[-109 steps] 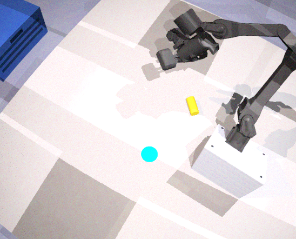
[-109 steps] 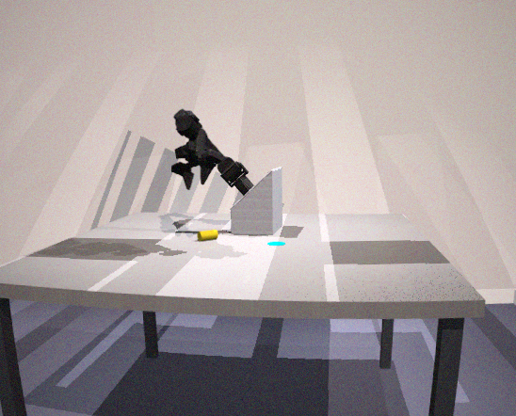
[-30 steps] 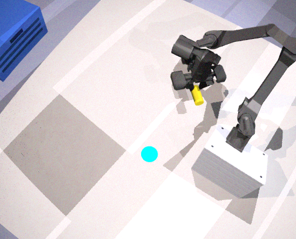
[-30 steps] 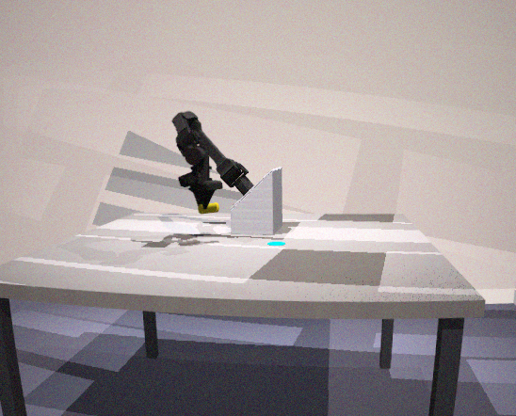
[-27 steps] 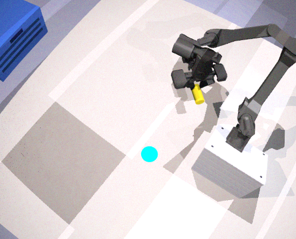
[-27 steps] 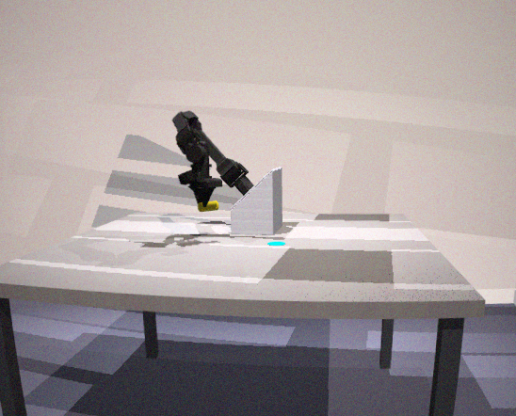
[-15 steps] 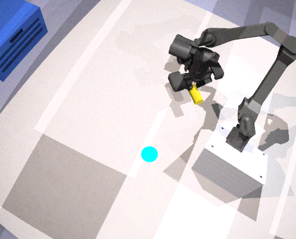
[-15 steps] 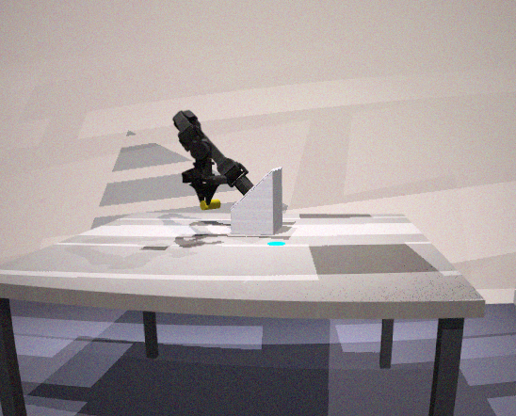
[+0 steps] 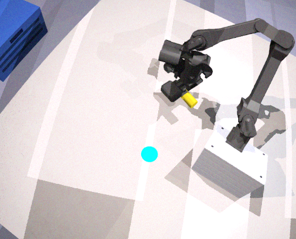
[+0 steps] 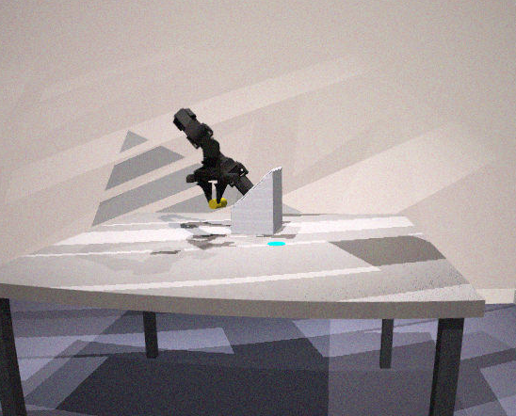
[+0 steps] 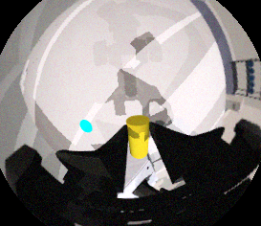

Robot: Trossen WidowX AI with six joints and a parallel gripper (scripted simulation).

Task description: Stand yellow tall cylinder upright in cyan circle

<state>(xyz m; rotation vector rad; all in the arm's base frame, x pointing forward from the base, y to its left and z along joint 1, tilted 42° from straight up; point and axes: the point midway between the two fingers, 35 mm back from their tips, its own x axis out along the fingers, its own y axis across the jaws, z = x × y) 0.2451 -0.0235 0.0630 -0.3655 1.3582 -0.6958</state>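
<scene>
My gripper tip is now 20 mm past the yellow tall cylinder and 10 mm to the right of it. The rest, counted from my gripper tip: cyan circle (210 mm to the left, 130 mm below, 20 mm behind).
</scene>
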